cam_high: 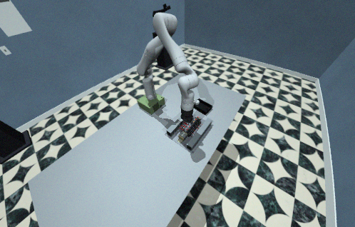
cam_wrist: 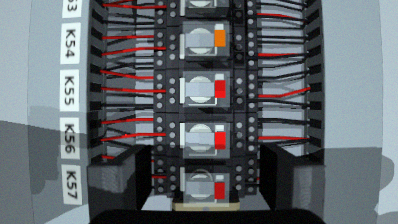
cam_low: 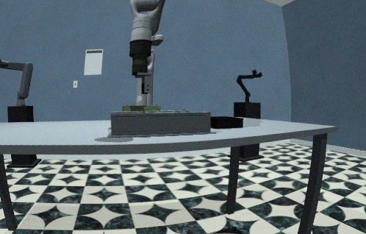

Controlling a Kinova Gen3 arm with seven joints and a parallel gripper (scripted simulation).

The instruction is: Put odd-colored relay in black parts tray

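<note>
Right now my hand is 90 mm above the K54 relay and 70 mm to the right of it. From my hand the other things lie so: K52 relay: 130 mm to the left, 90 mm below; relay panel: 110 mm below, 30 mm to the left; K53 relay: 100 mm to the left, 90 mm below.
</note>
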